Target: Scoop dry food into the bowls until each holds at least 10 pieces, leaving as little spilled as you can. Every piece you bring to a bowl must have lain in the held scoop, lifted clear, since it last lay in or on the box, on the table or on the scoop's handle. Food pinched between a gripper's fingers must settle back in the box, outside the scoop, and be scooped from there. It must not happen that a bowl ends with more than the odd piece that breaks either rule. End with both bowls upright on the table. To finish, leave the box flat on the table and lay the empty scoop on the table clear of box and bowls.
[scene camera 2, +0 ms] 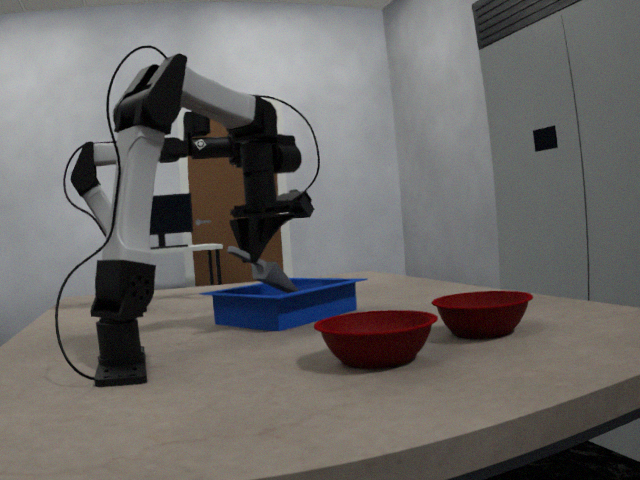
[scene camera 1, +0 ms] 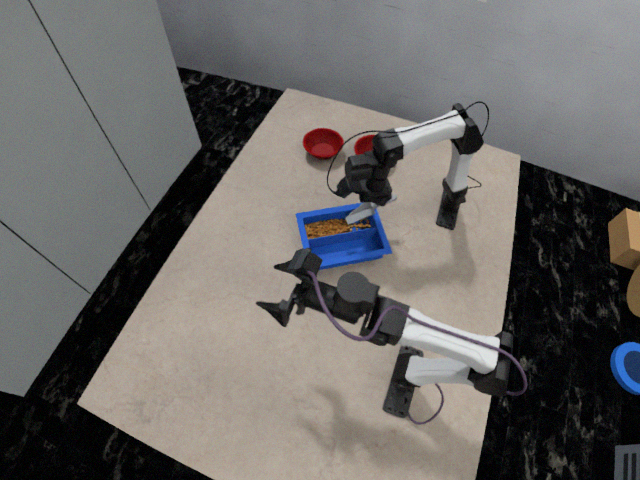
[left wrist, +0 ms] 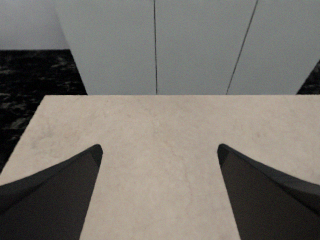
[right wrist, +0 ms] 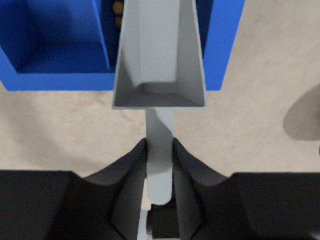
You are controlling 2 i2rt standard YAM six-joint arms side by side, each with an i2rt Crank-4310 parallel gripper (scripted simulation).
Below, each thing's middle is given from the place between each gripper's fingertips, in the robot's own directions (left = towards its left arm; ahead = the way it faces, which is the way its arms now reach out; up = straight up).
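Labels:
I consider the blue box [scene camera 2: 264,312] from my right hand [scene camera 2: 250,263]: it is 90 mm ahead of that hand, 110 mm to the left of it and 90 mm below it. The grey scoop [right wrist: 159,69] is 20 mm to the left of my right hand, 30 mm ahead of it and 30 mm below it.
From my left hand, I find the blue box 37 cm to the right, 6 cm behind and 32 cm below. The grey scoop is 12 cm behind my left hand, 46 cm to the right of it and 26 cm below it.

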